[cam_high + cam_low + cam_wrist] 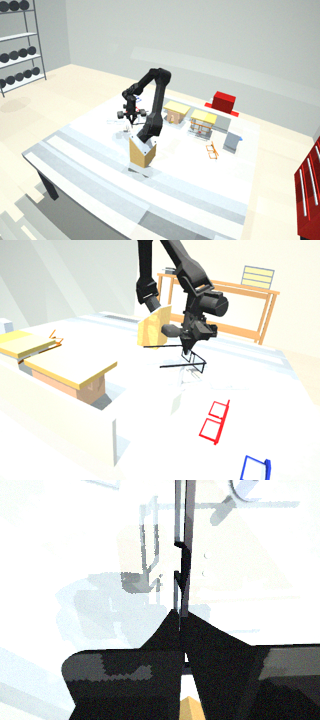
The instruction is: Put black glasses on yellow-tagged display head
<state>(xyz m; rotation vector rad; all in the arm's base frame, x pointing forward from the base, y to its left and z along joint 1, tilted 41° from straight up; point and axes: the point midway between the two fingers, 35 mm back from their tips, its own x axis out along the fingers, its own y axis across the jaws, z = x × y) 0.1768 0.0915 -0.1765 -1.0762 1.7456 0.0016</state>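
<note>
Now: gripper tip 120 mm short of the small post, 10 mm to the right of it and 40 mm above it. Also, from my gripper tip: tan display head: 280 mm ahead, 210 mm to the right; grey box: 190 mm ahead, 660 mm to the right; low white wall: 400 mm ahead, 320 mm to the right.
</note>
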